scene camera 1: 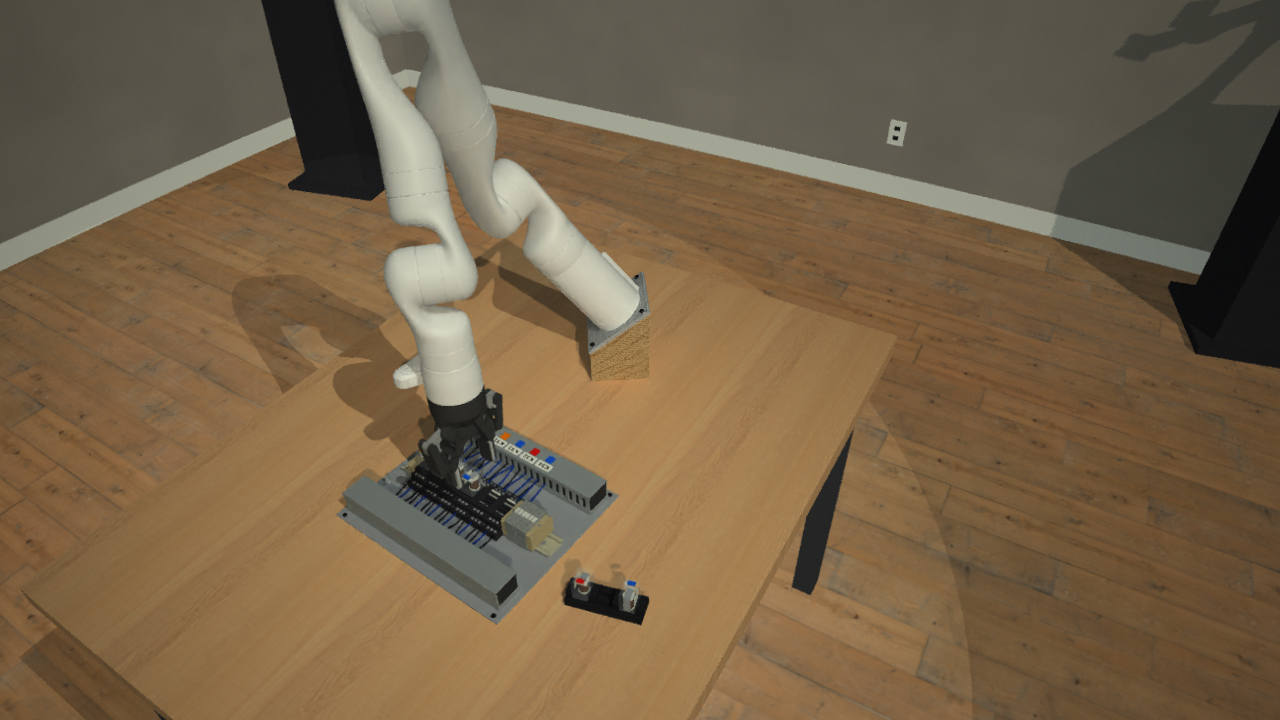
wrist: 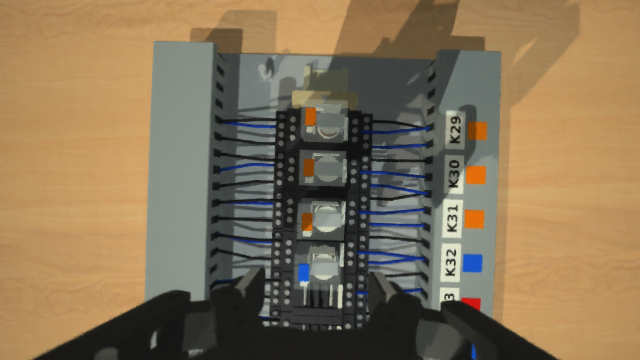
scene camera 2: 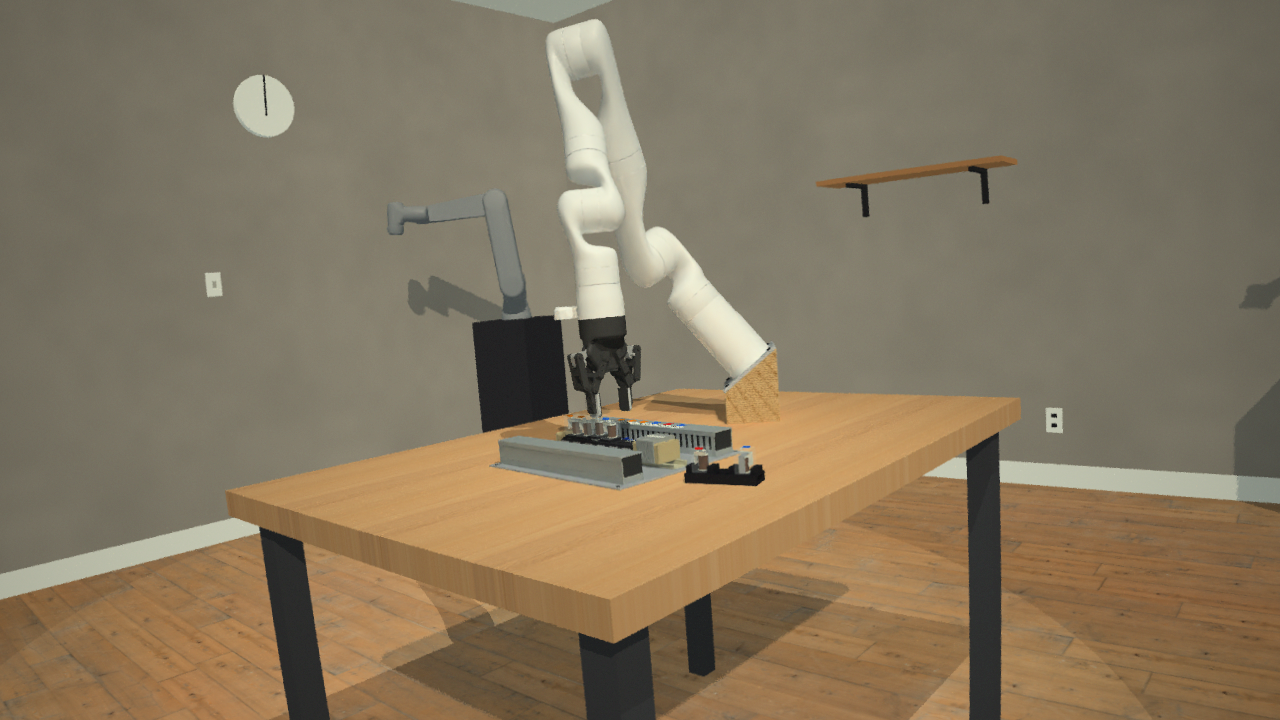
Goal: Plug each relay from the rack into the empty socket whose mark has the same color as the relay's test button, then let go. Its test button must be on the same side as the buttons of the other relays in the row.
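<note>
Scene camera 1: the gripper, visible. Wrist view: gripper again. Also in the pictures: a black rack, a grey panel.
</note>
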